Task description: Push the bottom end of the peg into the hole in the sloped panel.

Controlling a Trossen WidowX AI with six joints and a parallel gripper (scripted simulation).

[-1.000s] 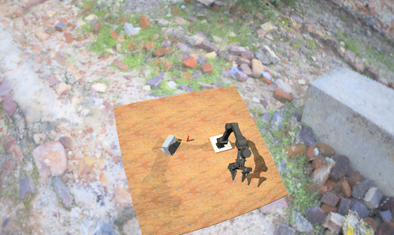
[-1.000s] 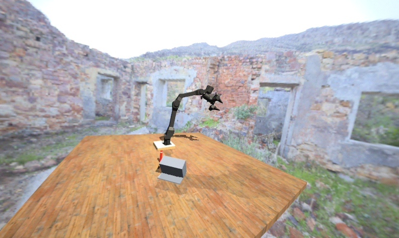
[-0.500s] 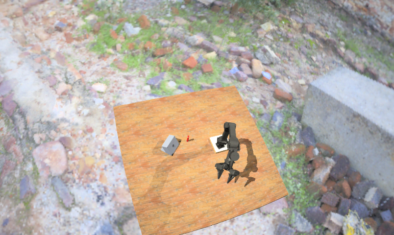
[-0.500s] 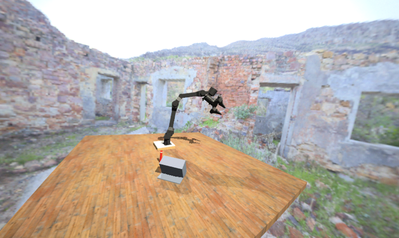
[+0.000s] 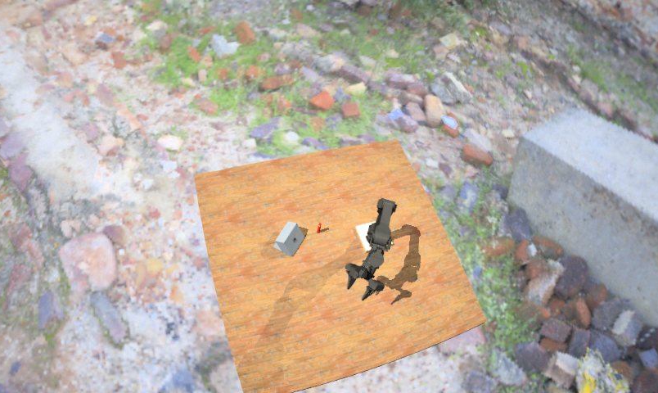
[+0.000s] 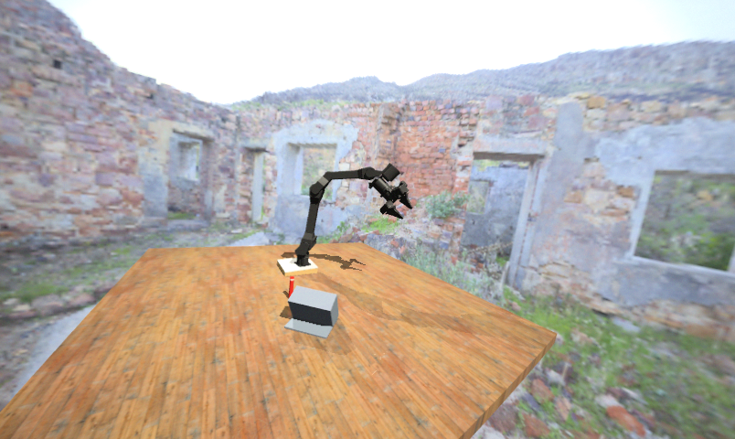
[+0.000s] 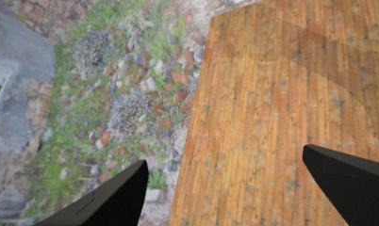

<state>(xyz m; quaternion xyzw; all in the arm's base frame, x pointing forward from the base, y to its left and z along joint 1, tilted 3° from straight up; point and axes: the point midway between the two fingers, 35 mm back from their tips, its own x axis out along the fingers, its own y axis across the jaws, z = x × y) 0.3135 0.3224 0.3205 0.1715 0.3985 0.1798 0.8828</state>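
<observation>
Right now my gripper tip is 10 cm past the round red peg, 48 cm to the left of it and 28 cm above it. Also, from my gripper tip: grey sloped panel: 7 cm ahead, 47 cm to the right, 30 cm below.
</observation>
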